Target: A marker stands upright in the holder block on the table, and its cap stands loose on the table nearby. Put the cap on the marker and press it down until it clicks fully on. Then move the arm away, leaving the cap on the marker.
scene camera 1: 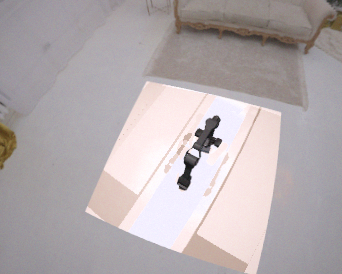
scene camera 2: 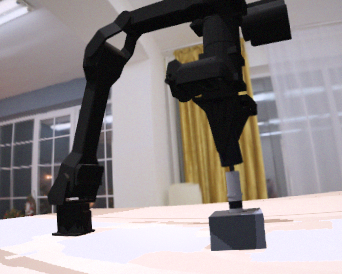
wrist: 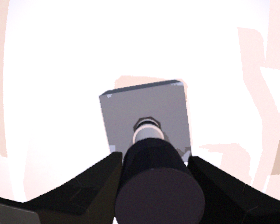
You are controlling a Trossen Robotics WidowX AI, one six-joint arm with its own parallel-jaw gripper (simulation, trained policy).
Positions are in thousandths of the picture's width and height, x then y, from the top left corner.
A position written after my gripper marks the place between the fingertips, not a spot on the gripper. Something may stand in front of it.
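My gripper (scene camera 2: 659,560) (wrist: 555,730), visible.
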